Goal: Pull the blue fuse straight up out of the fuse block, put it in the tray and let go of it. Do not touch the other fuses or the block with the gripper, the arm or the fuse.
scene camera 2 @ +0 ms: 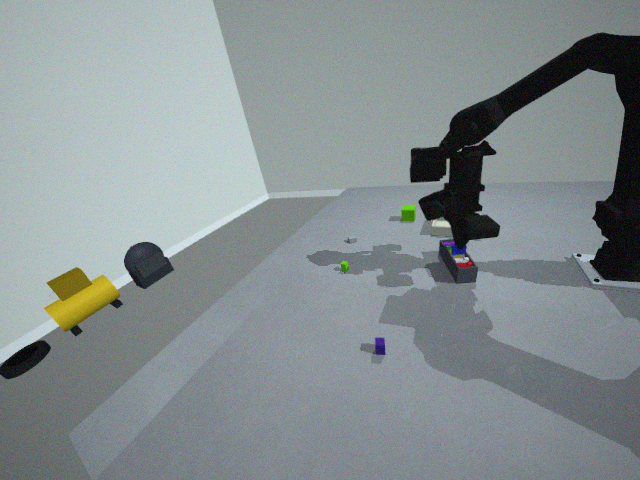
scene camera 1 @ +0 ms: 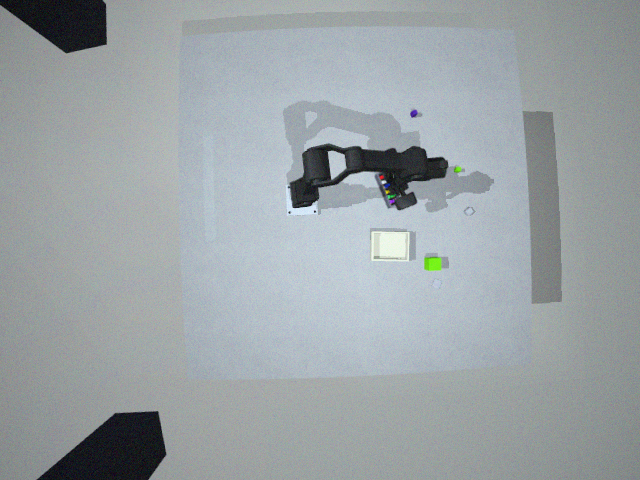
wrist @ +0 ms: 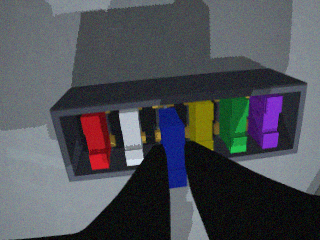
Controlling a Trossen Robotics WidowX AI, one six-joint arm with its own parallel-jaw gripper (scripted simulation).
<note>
My gripper holds a blue fuse. I also see a white fuse.
My gripper shows as well in the wrist view.
</note>
